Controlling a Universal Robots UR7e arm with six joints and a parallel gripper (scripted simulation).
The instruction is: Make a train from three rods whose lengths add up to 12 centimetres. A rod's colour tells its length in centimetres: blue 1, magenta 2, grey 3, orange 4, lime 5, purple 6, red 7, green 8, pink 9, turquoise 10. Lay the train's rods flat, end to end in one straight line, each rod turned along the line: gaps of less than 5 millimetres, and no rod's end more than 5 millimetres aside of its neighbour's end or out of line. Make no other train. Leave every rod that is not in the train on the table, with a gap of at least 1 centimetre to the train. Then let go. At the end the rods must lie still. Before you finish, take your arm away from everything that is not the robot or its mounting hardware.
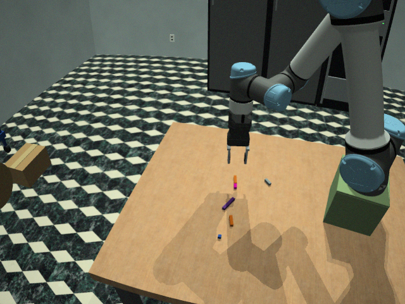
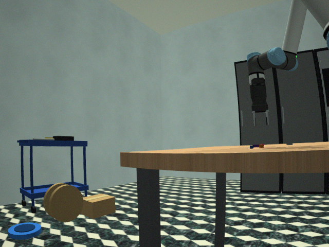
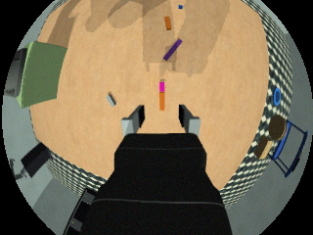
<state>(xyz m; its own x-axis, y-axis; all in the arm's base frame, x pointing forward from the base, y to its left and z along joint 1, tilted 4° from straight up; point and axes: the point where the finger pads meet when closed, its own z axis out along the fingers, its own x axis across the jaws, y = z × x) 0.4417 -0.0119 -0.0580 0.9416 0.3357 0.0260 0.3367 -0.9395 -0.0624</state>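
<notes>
The purple rod lies 120 mm to the left of my hand, 100 mm below it and 10 mm behind it. From my hand the other things lie so: magenta rod 100 mm below, 30 mm to the left, 10 mm behind; then small blue rod 260 mm to the left, 100 mm below, 30 mm behind; then grey rod 120 mm behind, 100 mm below, 40 mm to the right.
</notes>
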